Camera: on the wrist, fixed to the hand. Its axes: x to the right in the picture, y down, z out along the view.
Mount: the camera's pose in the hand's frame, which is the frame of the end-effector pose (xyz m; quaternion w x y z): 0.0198 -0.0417 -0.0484 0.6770 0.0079 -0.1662 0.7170
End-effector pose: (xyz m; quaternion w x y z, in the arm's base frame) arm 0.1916 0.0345 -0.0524 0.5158 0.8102 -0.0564 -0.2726
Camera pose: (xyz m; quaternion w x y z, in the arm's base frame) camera 0.2246 0.0853 -0.0807 0.5289 0.4668 -0.7070 0.0511
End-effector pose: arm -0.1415 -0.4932 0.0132 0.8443 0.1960 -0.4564 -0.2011
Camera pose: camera -0.0971 -0.5315 -0.0191 0.6383 -0.2213 -0.5914 0.4402
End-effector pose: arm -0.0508 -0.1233 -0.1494 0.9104 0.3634 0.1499 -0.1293
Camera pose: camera -0.0556 -0.1212 -0.2161 0.7310 0.3392 -0.3114 0.5036
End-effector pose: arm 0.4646 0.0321 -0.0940 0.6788 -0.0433 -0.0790 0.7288
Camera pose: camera 0.5123 0.0573 -0.1335 0.0758 -0.0405 0.1295 -0.9878
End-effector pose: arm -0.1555 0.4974 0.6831 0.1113 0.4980 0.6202 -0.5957
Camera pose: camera -0.1742 0.5567 0.7077 0.6016 0.6837 0.0396 -0.4112
